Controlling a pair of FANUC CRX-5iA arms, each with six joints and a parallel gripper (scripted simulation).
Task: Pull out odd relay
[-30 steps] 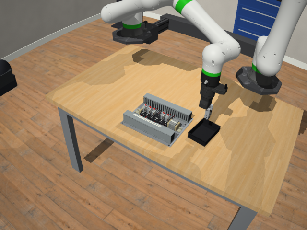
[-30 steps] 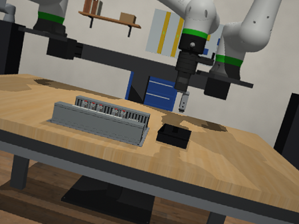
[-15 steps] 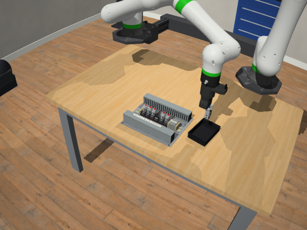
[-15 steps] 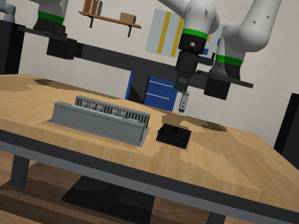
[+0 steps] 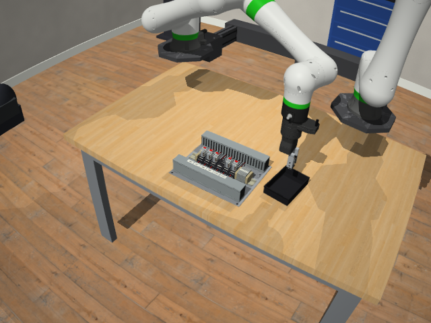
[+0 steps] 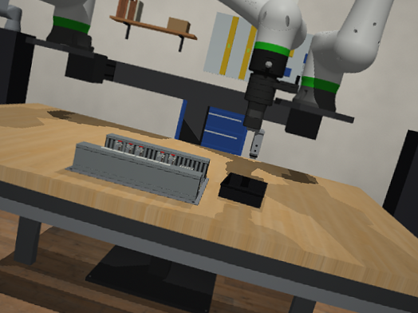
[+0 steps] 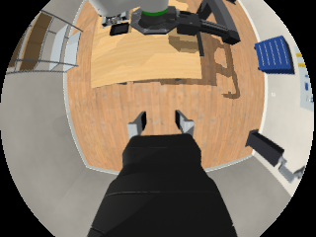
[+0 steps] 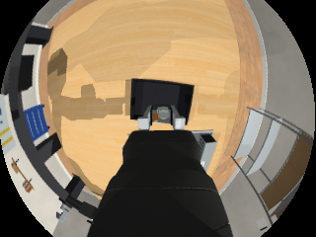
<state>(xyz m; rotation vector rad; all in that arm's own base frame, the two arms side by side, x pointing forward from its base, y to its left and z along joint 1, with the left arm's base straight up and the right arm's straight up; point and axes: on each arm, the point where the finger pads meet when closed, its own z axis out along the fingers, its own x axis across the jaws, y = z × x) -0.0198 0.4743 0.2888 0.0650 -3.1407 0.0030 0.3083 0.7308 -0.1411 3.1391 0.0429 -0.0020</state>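
Observation:
My right hand is 120 mm above the black parts tray. The rest, counted from my right hand: grey relay panel 60 mm ahead, 260 mm to the right, 110 mm below.

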